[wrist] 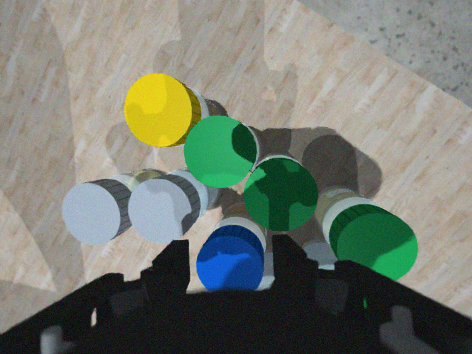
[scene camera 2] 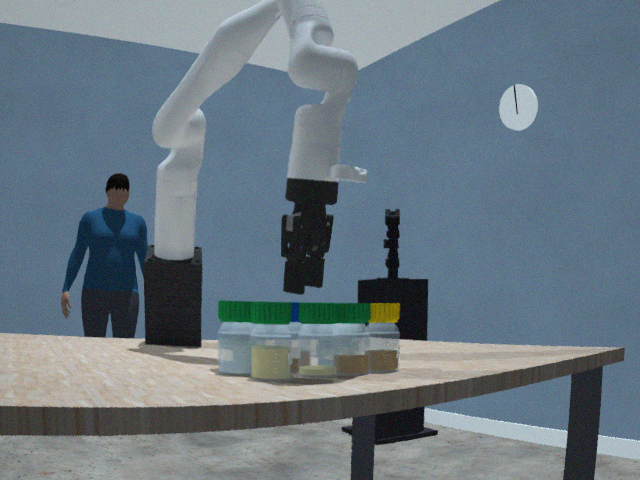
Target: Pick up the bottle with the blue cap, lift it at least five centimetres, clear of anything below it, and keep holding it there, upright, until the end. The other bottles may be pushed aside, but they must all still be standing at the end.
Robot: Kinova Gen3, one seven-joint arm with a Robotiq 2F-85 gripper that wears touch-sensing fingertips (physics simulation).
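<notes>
The bottle with the blue cap [scene camera 2: 295, 312] [wrist: 230, 262] stands upright among the other bottles. In the scene view a narrow strip of its cap shows behind green caps; in the wrist view its cap lies between the two fingers in the picture, its lower edge hidden by the gripper. My gripper [scene camera 2: 304, 285] [wrist: 231, 257] is open and empty, pointing down, with its fingertips above the level of the caps. A green-capped bottle [wrist: 281, 195] is close to the blue-capped one at the upper right in the wrist view, by the right finger.
Another green-capped bottle [wrist: 220, 151], a yellow-capped one [scene camera 2: 385, 312] [wrist: 157, 110] and two pale-capped bottles [wrist: 91, 213] [wrist: 160, 211] stand nearby. A further green cap [wrist: 377, 245] is at the right. Clear bottle parts [wrist: 320, 254] show behind the right finger. The wooden table [scene camera 2: 103, 377] carries them.
</notes>
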